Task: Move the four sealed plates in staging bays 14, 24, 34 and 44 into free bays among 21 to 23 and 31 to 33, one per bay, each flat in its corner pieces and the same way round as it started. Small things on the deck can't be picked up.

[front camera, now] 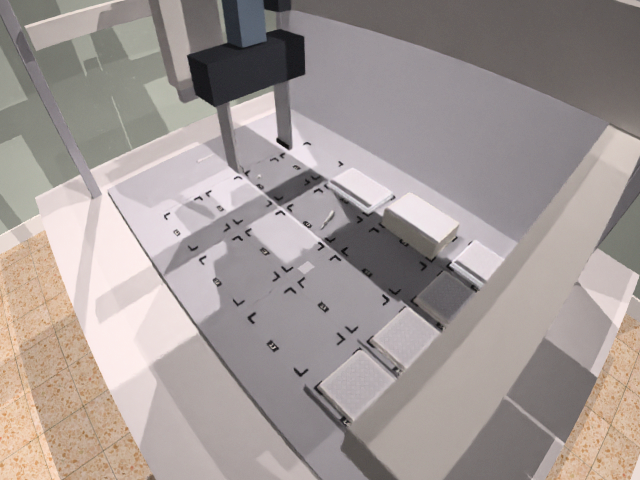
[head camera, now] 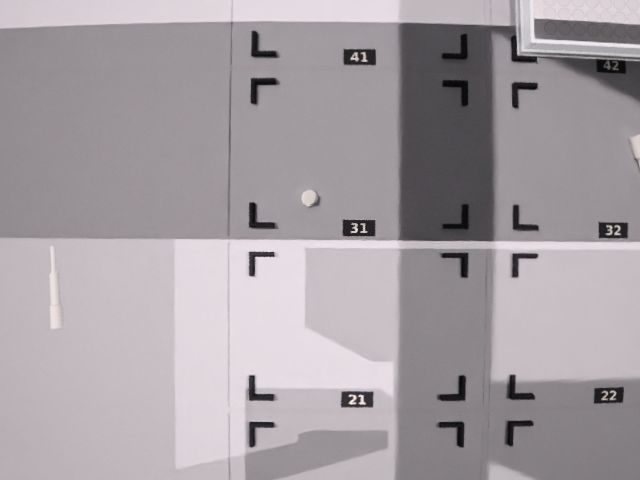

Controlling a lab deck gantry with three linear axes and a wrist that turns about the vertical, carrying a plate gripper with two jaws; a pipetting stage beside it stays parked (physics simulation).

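Places are measured from the robot's base along level axes (x up, y back, z right), in centimetres.
Pixels of known places: gripper, fingertip midpoint: [front camera: 260, 156]; robot's base, origin of the base link: [front camera: 165, 216].
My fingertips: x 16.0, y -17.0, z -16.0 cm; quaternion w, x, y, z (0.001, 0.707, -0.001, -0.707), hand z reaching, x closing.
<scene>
For each thing: its top centre in the pictures, then the offset to it from my fingertips. "*": a spot on its surface instead.
- bay 14's plate, middle of its top: [front camera: 371, 397] dx -13.1, dy -38.6, dz +11.7 cm
- bay 24's plate, middle of its top: [front camera: 420, 347] dx -13.1, dy -38.6, dz +1.0 cm
- bay 34's shaded plate, middle of its top: [front camera: 460, 305] dx -13.1, dy -38.6, dz -9.8 cm
- bay 44's plate, middle of its top: [front camera: 491, 269] dx -13.1, dy -38.6, dz -20.4 cm
- Bay 31, surface spot: [head camera: 356, 155] * dx -16.0, dy +10.8, dz -9.6 cm
- bay 21, surface spot: [head camera: 351, 310] * dx -16.0, dy +11.0, dz -0.1 cm
- tall box, middle of its top: [front camera: 422, 216] dx -11.8, dy -22.2, dz -20.4 cm
- small round cap, middle of its top: [head camera: 309, 197] [front camera: 258, 176] dx -15.6, dy +13.7, dz -7.0 cm
- thin tube, middle of its top: [front camera: 327, 218] dx -15.2, dy -7.8, dz -8.7 cm
- white square, surface spot: [front camera: 306, 267] * dx -15.9, dy -14.0, dz +2.2 cm
Four sealed plates stand in a row on the right: bay 14's plate [front camera: 356, 384] nearest, then bay 24's plate [front camera: 405, 338], bay 34's shaded plate [front camera: 445, 298] and bay 44's plate [front camera: 476, 260], partly hidden by a beam. My gripper [front camera: 260, 156] is open, its two jaws wide apart with nothing between them, over the far left part of the deck; it does not show in the head view. Bay 31 [head camera: 356, 155] and bay 21 [head camera: 351, 310] hold no plate. Bays 22, 23, 32 and 33 hold no plate in the front view.
Another plate [front camera: 361, 188] [head camera: 584, 50] stands in bay 42, a tall box [front camera: 421, 222] in bay 43. A small round cap [front camera: 259, 176] [head camera: 309, 197] lies in bay 31, a thin tube [front camera: 327, 219] in bay 32. A white square [front camera: 306, 267] lies between bays 22 and 23.
</scene>
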